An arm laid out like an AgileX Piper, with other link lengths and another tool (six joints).
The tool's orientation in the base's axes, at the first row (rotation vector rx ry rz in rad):
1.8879, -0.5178, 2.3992
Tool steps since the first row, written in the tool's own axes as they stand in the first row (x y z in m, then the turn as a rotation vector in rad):
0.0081, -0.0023, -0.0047, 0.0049, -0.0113, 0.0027
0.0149, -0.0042, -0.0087, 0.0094, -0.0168, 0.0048
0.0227, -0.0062, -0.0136, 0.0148, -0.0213, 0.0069
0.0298, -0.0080, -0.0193, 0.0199, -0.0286, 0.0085
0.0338, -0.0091, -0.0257, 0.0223, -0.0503, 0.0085
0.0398, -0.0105, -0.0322, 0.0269, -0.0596, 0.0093
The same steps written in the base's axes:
-0.0059, 0.0021, 0.0073, 0.0040, 0.0091, 0.0078
-0.0110, 0.0039, 0.0134, 0.0061, 0.0129, 0.0138
-0.0171, 0.0059, 0.0203, 0.0078, 0.0156, 0.0204
-0.0238, 0.0080, 0.0263, 0.0097, 0.0212, 0.0273
-0.0306, 0.0102, 0.0291, 0.0143, 0.0412, 0.0346
-0.0378, 0.0124, 0.0338, 0.0161, 0.0490, 0.0413

